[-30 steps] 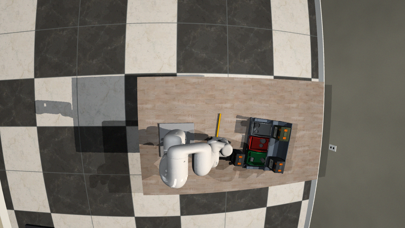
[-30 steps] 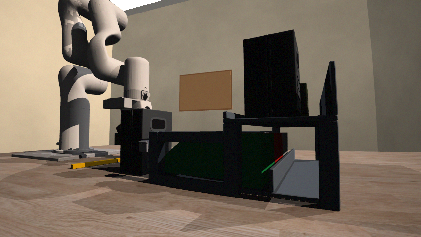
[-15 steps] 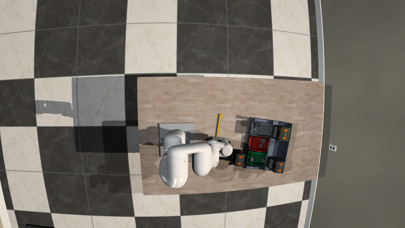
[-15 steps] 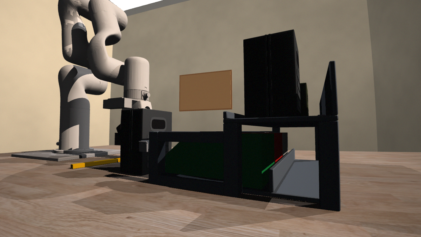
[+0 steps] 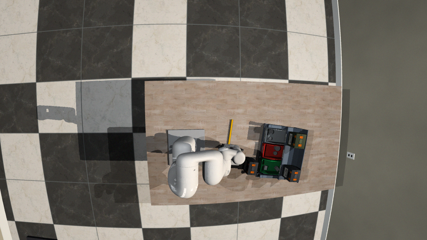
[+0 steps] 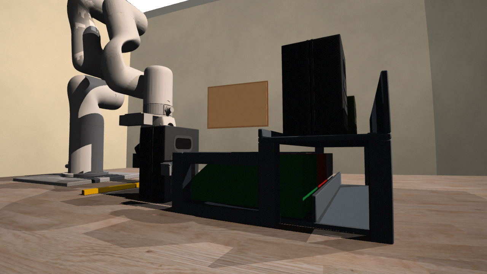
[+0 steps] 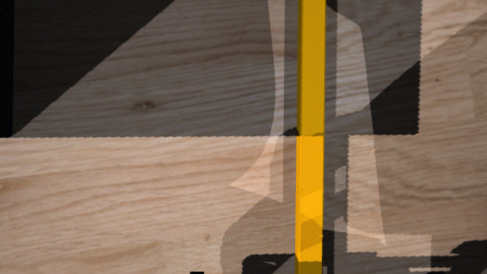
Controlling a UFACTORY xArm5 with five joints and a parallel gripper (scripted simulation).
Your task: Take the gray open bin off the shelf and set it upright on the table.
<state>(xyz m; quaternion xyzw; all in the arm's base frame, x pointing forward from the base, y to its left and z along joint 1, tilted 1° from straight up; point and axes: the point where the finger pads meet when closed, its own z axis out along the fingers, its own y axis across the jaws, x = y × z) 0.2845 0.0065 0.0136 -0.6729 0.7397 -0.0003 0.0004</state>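
Right now my hand is 2 cm above the yellow bar. From my hand the other things lie so: gray open bin: 34 cm ahead, 8 cm to the left, 2 cm above; then red bin: 33 cm ahead, 3 cm to the right, 2 cm above; then dark box: 15 cm ahead, 13 cm to the right, 4 cm above.
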